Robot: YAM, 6 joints.
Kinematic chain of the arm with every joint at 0, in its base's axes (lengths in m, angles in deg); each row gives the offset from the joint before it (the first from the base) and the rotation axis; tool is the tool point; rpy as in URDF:
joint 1: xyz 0 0 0.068 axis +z
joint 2: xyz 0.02 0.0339 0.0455 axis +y
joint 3: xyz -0.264 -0.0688 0 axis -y
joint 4: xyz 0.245 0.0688 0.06 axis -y
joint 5: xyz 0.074 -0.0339 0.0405 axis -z
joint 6: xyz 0.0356 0 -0.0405 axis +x
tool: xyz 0 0 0 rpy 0 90 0
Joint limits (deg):
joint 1: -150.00..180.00
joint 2: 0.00..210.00
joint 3: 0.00..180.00
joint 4: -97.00..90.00
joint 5: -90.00..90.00
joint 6: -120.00..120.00
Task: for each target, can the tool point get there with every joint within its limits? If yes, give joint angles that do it. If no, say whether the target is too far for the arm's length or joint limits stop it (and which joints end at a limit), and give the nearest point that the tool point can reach.
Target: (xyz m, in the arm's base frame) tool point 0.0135 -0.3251 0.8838
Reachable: no: too far | nearest point 0.0104 -0.2504 0.6953 | short by 0.203 m
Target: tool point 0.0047 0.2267 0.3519
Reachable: yes | joints 94.77 77.12 81.52 -80.19 41.48 87.03
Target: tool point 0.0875 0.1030 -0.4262
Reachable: no: joint limits stop it (at a limit: joint 2) | nearest point 0.0982 0.1155 -0.3671 | short by 0.061 m
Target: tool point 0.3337 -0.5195 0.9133
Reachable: no: too far | nearest point 0.2132 -0.3320 0.6149 | short by 0.372 m
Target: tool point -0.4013 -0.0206 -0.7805
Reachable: no: too far | nearest point -0.3197 -0.0016 -0.3733 | short by 0.416 m
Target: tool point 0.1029 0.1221 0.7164
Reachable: yes | joints 44.54 95.56 153.44 13.50 -24.68 -96.57
